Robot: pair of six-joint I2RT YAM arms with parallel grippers.
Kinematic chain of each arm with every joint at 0, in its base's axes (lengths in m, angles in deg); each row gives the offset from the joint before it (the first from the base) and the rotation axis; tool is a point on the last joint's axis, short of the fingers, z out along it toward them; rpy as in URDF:
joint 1: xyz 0 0 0.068 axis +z
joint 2: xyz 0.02 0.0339 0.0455 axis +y
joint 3: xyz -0.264 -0.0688 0 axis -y
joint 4: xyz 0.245 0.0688 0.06 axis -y
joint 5: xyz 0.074 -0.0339 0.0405 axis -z
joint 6: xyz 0.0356 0 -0.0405 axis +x
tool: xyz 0 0 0 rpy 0 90 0
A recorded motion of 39 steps. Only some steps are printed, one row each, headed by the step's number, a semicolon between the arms.
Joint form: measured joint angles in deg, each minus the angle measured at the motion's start. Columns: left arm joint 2, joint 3, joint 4, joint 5, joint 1, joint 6; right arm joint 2, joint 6, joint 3, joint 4, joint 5, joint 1.
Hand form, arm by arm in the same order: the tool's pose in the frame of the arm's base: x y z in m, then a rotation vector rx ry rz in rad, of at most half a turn. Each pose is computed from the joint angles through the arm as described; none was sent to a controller.
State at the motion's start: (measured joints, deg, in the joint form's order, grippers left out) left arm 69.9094 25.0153 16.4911 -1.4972 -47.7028 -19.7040; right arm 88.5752 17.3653 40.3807 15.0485 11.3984 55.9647
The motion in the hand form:
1: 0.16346 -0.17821 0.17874 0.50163 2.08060 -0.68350; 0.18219 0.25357 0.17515 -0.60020 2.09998 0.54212
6: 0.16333 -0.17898 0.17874 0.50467 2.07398 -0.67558; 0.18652 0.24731 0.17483 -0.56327 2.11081 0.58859
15: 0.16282 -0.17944 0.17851 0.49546 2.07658 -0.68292; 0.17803 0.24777 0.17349 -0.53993 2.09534 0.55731
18: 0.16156 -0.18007 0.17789 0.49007 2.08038 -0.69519; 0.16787 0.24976 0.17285 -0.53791 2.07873 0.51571
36: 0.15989 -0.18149 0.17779 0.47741 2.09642 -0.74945; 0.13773 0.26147 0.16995 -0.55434 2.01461 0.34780
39: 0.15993 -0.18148 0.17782 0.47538 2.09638 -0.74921; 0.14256 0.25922 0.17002 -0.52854 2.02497 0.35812
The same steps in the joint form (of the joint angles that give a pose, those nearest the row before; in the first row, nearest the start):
1: 0.09 0.00 0.11 -0.06 0.00 0.04; -0.11 0.37 -0.22 0.33 -0.59 -0.44
6: 0.24 0.00 0.46 -0.57 -0.22 0.37; -0.65 1.99 -1.11 1.40 -2.86 -2.01
15: 0.28 -0.07 0.63 -0.66 -0.39 -0.26; -1.38 2.69 -2.41 2.36 0.70 -0.26
18: 0.29 -0.24 0.83 -0.55 -0.70 -0.96; -2.08 2.69 -3.28 2.45 4.52 1.99
36: 0.28 -0.28 0.92 1.20 -0.96 -3.13; -2.06 1.42 -3.91 1.64 17.92 9.64
39: 0.29 -0.28 0.94 1.14 -0.96 -3.19; -2.05 2.21 -3.91 1.77 17.16 8.52

